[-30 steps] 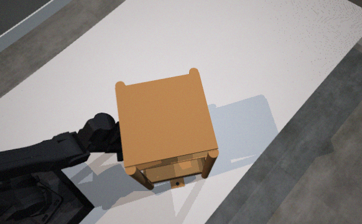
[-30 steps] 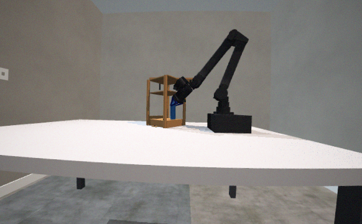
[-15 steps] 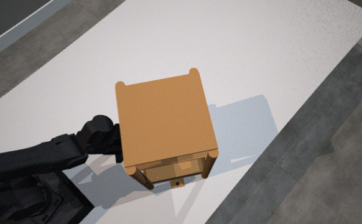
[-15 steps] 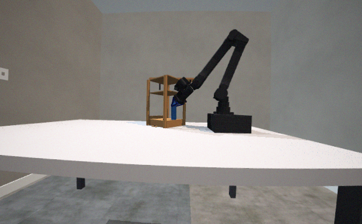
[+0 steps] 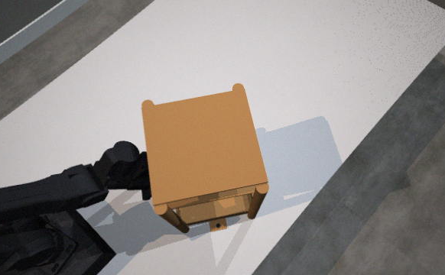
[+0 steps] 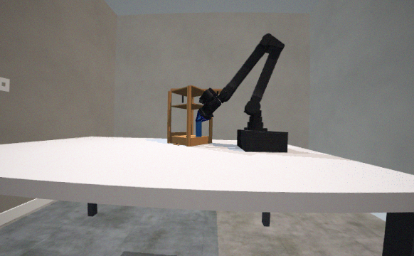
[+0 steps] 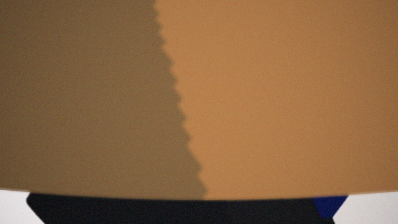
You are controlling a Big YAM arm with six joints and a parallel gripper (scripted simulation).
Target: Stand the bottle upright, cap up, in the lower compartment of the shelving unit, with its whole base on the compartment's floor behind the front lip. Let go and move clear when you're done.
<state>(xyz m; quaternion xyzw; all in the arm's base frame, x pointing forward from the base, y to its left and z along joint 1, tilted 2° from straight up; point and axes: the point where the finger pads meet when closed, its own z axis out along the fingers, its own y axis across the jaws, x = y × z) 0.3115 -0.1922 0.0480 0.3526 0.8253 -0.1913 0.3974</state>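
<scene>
The bottle is 1 cm below my hand. Round my hand: wooden shelving unit (5 cm ahead, 6 cm to the right, 2 cm above).
</scene>
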